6 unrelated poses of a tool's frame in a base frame.
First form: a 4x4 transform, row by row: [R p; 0 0 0 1], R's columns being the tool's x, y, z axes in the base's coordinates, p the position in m. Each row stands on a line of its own.
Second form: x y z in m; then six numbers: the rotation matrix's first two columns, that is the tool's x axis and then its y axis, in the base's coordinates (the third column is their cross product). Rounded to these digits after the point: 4 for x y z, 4 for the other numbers. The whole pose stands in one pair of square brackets.
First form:
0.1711, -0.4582, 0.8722, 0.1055
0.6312, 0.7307, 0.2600, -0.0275
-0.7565, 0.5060, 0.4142, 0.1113
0, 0, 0, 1
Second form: [0.1055, -0.0275, 0.1113, 0.1711, 0.6312, -0.7565, -0.4582, 0.7307, 0.5060]
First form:
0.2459, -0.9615, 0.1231, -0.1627
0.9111, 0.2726, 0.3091, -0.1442
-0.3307, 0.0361, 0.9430, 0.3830
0, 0, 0, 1
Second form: [-0.1627, -0.1442, 0.3830, 0.2459, 0.9111, -0.3307, -0.9615, 0.2726, 0.0361]
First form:
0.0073, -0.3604, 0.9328, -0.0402
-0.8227, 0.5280, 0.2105, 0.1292
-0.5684, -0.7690, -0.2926, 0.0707
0, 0, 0, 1
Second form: [-0.0402, 0.1292, 0.0707, 0.0073, -0.8227, -0.5684, -0.3604, 0.5280, -0.7690]
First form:
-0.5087, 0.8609, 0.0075, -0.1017
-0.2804, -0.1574, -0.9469, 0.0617
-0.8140, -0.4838, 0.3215, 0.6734
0, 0, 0, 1
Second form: [-0.1017, 0.0617, 0.6734, -0.5087, -0.2804, -0.8140, 0.8609, -0.1574, -0.4838]
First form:
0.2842, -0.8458, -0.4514, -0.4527
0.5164, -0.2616, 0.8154, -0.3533
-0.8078, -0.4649, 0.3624, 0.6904
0, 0, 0, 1
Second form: [-0.4527, -0.3533, 0.6904, 0.2842, 0.5164, -0.8078, -0.8458, -0.2616, -0.4649]
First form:
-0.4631, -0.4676, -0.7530, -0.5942
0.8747, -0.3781, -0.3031, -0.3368
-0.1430, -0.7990, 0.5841, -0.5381
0, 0, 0, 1
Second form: [-0.5942, -0.3368, -0.5381, -0.4631, 0.8747, -0.1430, -0.4676, -0.3781, -0.7990]
